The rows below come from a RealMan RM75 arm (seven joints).
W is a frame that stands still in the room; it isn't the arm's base.
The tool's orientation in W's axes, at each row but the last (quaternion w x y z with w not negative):
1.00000 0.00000 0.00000 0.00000
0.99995 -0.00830 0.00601 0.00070
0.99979 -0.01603 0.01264 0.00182
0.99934 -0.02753 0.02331 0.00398
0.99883 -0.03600 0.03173 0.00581
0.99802 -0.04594 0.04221 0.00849
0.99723 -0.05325 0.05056 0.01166
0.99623 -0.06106 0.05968 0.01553
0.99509 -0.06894 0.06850 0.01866
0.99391 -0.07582 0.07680 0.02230
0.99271 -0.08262 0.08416 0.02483
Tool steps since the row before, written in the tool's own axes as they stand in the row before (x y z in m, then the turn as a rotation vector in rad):
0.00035 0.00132 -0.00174 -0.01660 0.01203 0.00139
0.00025 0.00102 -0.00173 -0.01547 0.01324 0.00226
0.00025 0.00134 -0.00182 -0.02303 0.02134 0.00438
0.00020 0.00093 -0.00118 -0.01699 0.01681 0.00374
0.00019 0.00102 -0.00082 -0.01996 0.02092 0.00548
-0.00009 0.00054 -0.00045 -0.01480 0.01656 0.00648
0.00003 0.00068 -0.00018 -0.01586 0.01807 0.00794
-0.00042 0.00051 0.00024 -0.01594 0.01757 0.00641
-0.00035 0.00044 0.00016 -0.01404 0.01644 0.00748
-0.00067 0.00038 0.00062 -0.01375 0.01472 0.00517
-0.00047 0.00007 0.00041 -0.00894 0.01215 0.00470
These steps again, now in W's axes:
0.00035 0.00132 -0.00174 -0.01660 0.01203 0.00139
0.00023 0.00099 -0.00175 -0.01546 0.01326 0.00223
0.00020 0.00128 -0.00187 -0.02300 0.02140 0.00428
0.00014 0.00086 -0.00124 -0.01695 0.01688 0.00360
0.00012 0.00096 -0.00090 -0.01986 0.02107 0.00523
-0.00014 0.00049 -0.00049 -0.01455 0.01689 0.00618
-0.00001 0.00066 -0.00025 -0.01550 0.01853 0.00758
-0.00041 0.00053 0.00023 -0.01574 0.01785 0.00614
-0.00035 0.00045 0.00015 -0.01366 0.01693 0.00708
-0.00059 0.00045 0.00065 -0.01363 0.01488 0.00503
-0.00040 0.00012 0.00047 -0.00880 0.01244 0.00416

